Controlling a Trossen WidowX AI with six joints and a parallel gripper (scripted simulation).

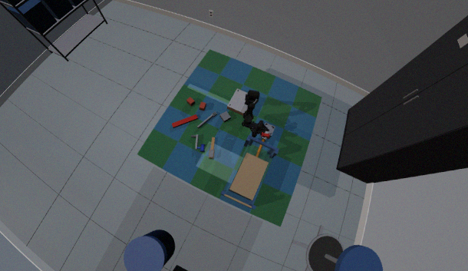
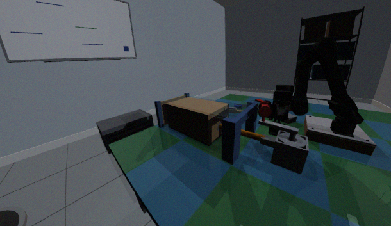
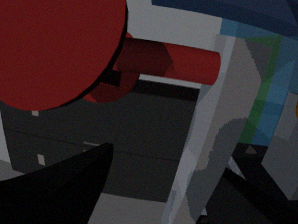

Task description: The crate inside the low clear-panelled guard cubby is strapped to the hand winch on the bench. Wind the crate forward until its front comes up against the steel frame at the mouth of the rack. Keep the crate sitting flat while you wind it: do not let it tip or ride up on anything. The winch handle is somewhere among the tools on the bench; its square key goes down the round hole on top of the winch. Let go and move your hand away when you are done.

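The grey crank arm is 1 cm to the right of my gripper tip, 1 cm below it and 1 cm ahead of it. Round my gripper tip: red knob: 5 cm ahead, 2 cm to the right, 2 cm above; blue steel frame: 11 cm ahead, 3 cm below, 1 cm to the right; grey winch: 11 cm below, 6 cm behind, 1 cm to the right.
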